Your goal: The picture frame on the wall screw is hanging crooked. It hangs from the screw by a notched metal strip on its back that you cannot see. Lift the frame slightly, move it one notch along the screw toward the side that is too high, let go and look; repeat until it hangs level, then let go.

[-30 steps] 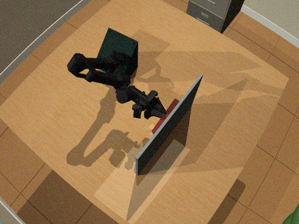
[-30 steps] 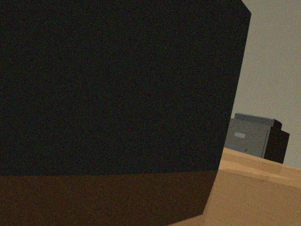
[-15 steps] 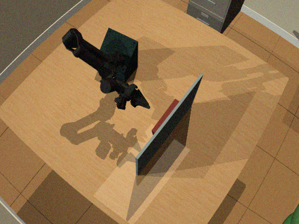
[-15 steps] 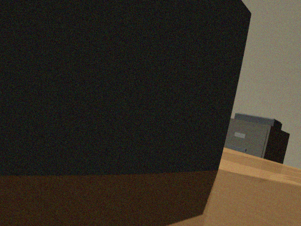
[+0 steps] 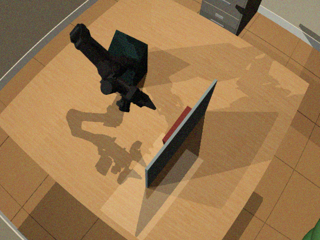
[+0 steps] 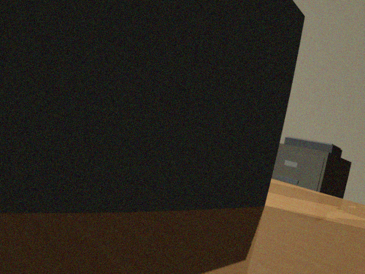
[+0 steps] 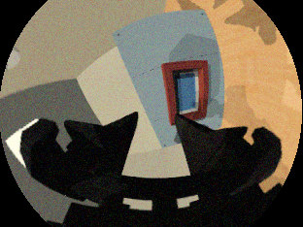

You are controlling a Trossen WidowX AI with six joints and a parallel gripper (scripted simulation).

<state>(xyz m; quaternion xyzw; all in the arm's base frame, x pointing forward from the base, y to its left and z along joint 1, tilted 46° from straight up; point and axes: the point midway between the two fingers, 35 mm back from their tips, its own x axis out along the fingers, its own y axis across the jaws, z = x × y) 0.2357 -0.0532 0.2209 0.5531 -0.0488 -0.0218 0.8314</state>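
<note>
The red picture frame is 12 cm ahead of my gripper tip, 10 cm below it and 1 cm to the left of it. Round my gripper tip: grey wall panel 13 cm ahead, 11 cm below, 1 cm to the right.
</note>
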